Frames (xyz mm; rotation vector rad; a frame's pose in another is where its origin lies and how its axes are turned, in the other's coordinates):
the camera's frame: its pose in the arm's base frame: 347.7 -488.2 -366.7 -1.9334 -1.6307 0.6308
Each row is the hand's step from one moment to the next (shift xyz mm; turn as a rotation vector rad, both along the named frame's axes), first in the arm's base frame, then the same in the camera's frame.
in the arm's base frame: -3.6 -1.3 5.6 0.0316 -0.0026 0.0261
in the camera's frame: -2.0 -6.2 -2.0 0.0022 0.0065 -0.0405
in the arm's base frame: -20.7 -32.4 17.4 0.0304 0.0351 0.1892
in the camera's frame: -35.6 -22.5 -2.7 0.0367 -0.1070 -0.1586
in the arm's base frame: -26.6 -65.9 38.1 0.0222 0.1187 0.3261
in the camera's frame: -69.9 -36.1 -17.6 0.1158 -0.2144 -0.2481
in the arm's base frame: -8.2 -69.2 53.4 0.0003 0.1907 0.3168
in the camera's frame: -70.4 -32.1 -41.4 0.1834 -0.2340 -0.2199
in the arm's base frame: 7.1 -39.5 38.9 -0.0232 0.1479 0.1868
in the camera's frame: -38.4 -15.2 -37.7 0.1393 -0.1600 -0.1110
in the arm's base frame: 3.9 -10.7 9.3 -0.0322 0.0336 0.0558
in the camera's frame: -10.1 -1.8 -10.6 0.0271 -0.0651 -0.0177
